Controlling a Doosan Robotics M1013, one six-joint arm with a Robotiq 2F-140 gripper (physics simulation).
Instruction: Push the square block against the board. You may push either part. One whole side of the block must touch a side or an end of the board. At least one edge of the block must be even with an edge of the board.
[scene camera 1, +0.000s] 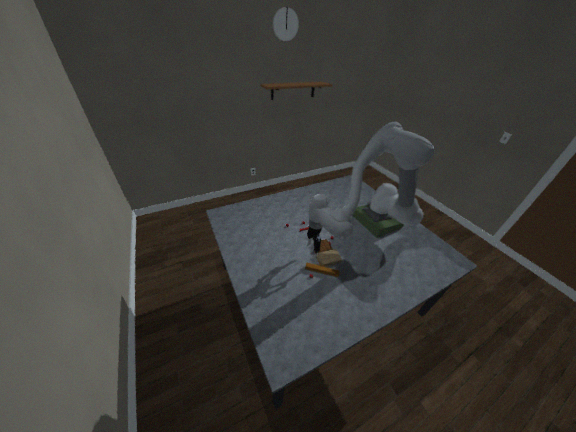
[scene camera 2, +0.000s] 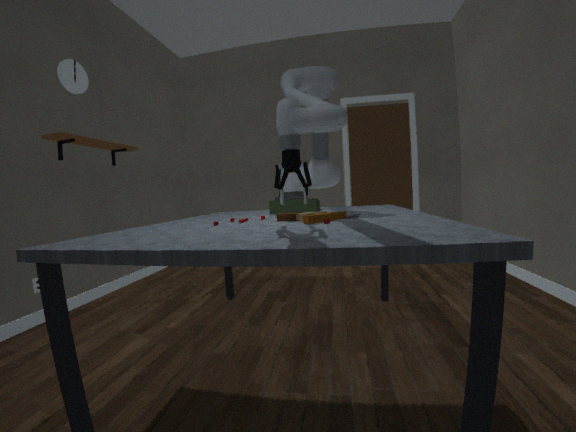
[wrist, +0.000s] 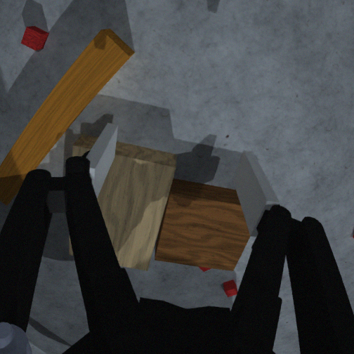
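Seen in the pictures: gripper, fingertip midpoint: (scene camera 1: 311, 250) (scene camera 2: 294, 204); arm's base at its link origin: (scene camera 1: 376, 213) (scene camera 2: 293, 200).
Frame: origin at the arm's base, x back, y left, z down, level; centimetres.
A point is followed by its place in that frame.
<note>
The square block (scene camera 1: 325, 245) {x -55.0, y 14.5, z 4.4 cm} (scene camera 2: 287, 217) {x -61.6, y 13.9, z 5.8 cm} (wrist: 202, 227) is dark brown wood and lies flat on the table. The board (scene camera 1: 329, 257) {x -57.5, y 25.3, z 4.4 cm} (wrist: 135, 210) is light wood and lies beside it. In the wrist view one side of the block runs along the board's long side, touching or nearly so; a tiny gap cannot be ruled out. The block's ends sit inside the board's ends, uneven with them. My gripper (scene camera 1: 317, 245) {x -68.4, y 19.2, z -0.3 cm} (scene camera 2: 294, 198) {x -68.4, y 19.2, z -0.3 cm} (wrist: 178, 153) is open and empty, above both parts. In the wrist view its left finger hides part of the board; its right finger is at the block's outer side.
An orange-yellow bar (scene camera 1: 322, 269) {x -66.7, y 32.8, z 4.2 cm} (scene camera 2: 325, 217) {x -68.6, y 32.2, z 5.6 cm} (wrist: 65, 105) lies slanted close to the board's other side. A small red cube (scene camera 1: 311, 275) {x -74.8, y 33.8, z 5.7 cm} (scene camera 2: 326, 221) {x -75.5, y 33.6, z 6.5 cm} (wrist: 35, 38) lies beyond the bar. Another red cube (wrist: 230, 288) lies near the block. The arm's green base (scene camera 1: 377, 221) {x -7.2, y 9.4, z -1.5 cm} (scene camera 2: 315, 206) {x -11.5, y 17.2, z 3.9 cm} stands behind.
</note>
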